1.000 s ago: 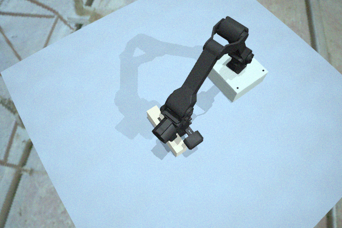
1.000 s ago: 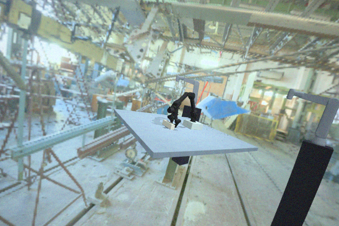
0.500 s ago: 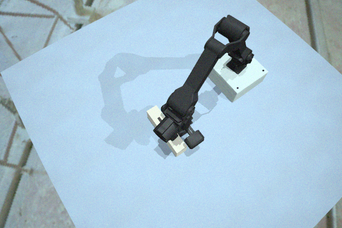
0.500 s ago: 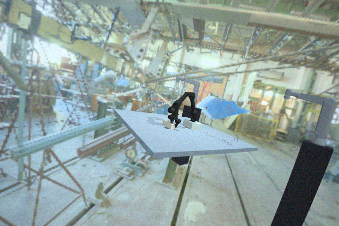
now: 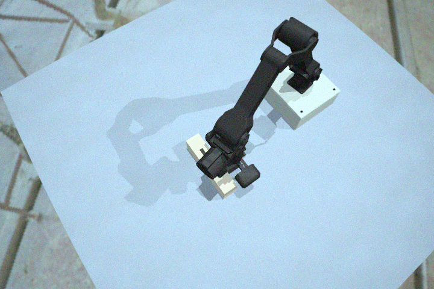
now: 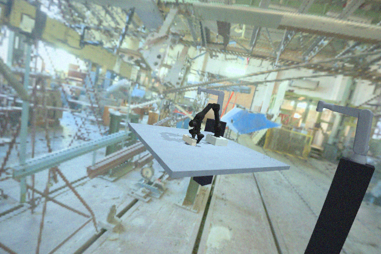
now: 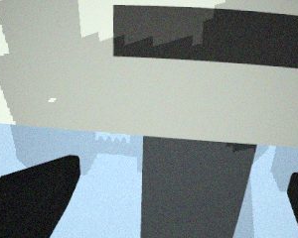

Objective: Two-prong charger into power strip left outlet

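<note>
My gripper tip is 20 mm short of the dark grey charger, 10 mm to the left of it and 10 mm below it.
</note>
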